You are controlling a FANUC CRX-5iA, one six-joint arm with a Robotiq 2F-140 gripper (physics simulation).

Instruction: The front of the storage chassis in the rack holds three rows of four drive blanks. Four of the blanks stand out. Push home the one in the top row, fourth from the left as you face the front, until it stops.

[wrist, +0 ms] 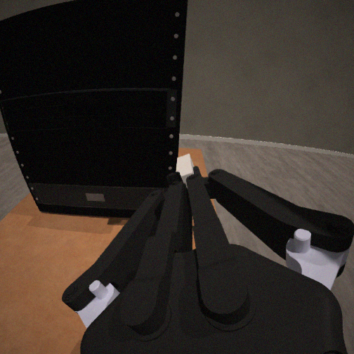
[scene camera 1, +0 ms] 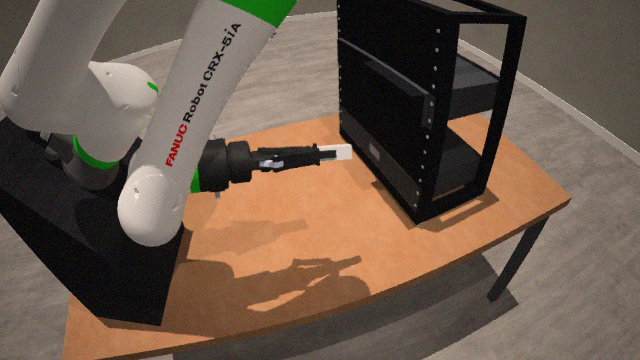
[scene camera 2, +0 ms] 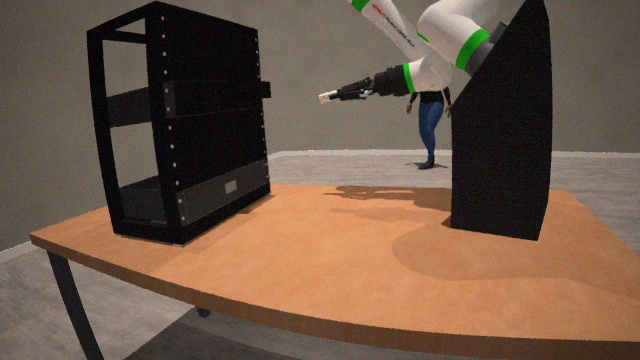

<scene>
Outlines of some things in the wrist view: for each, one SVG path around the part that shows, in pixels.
My gripper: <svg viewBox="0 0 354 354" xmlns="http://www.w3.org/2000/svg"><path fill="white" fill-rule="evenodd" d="M62 301L79 315L86 327L81 339L80 354L348 354L343 340L341 308L330 290L335 278L341 275L346 263L350 244L353 240L354 224L346 216L297 206L223 169L214 169L209 171L208 176L203 177L199 172L198 166L192 164L192 159L188 153L177 157L176 171L166 176L166 181L169 183L168 190L162 192L162 190L150 192L93 265L77 277L63 291ZM192 231L195 240L195 249L192 249ZM211 199L216 198L216 201L229 211L232 216L235 216L238 221L253 232L256 237L277 255L284 258L287 267L239 244L229 244Z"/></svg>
A black rack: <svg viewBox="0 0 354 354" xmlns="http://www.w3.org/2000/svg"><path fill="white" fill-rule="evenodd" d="M0 20L1 116L18 166L39 211L130 218L153 190L162 190L162 192L168 190L169 183L166 181L166 176L176 171L176 160L178 157L188 0L72 0L35 8Z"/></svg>
</scene>
